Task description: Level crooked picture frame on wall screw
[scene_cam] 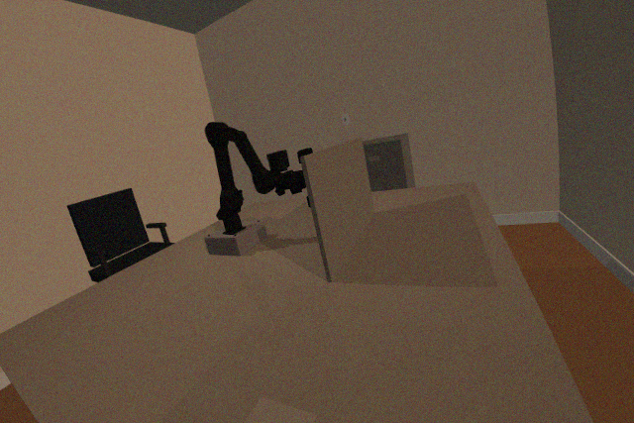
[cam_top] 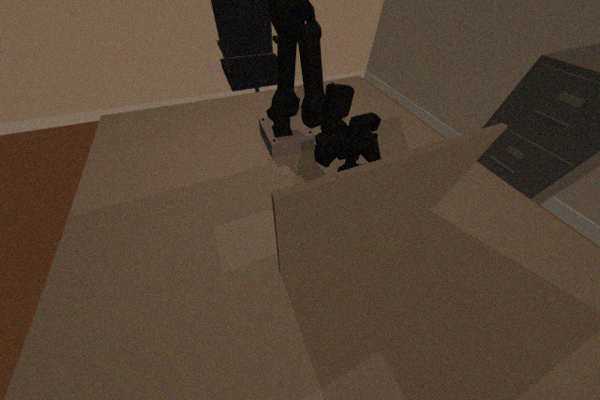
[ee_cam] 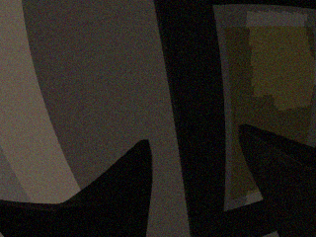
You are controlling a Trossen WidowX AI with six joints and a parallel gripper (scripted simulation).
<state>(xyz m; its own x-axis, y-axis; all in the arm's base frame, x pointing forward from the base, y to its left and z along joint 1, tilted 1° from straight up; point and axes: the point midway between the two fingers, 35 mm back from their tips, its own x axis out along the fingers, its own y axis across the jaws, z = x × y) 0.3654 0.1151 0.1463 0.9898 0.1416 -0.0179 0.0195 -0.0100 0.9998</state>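
Right now the picture frame is 6 cm below my gripper tip, 1 cm to the left of it and 1 cm ahead of it. Round my gripper tip: wall panel 6 cm below, 2 cm ahead, 1 cm to the left.
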